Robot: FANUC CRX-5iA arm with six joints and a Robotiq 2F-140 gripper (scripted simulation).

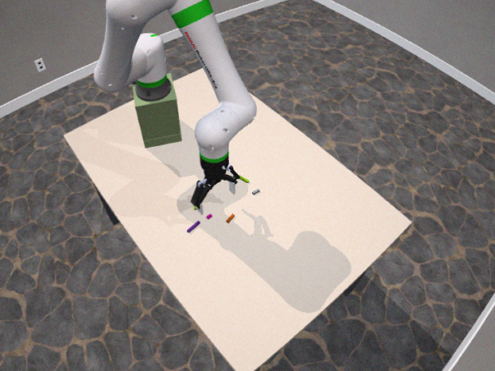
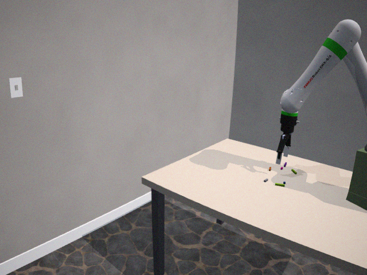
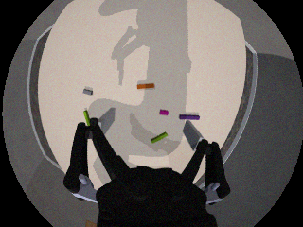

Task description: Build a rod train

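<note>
My gripper is now 40 mm to the left of the magenta rod and 70 mm above it. Also, from my hand: orange rod: 60 mm ahead, 20 mm to the left, 70 mm below; purple rod: 110 mm to the right, 70 mm below; blue rod: 70 mm behind, 140 mm to the left, 70 mm below.
</note>
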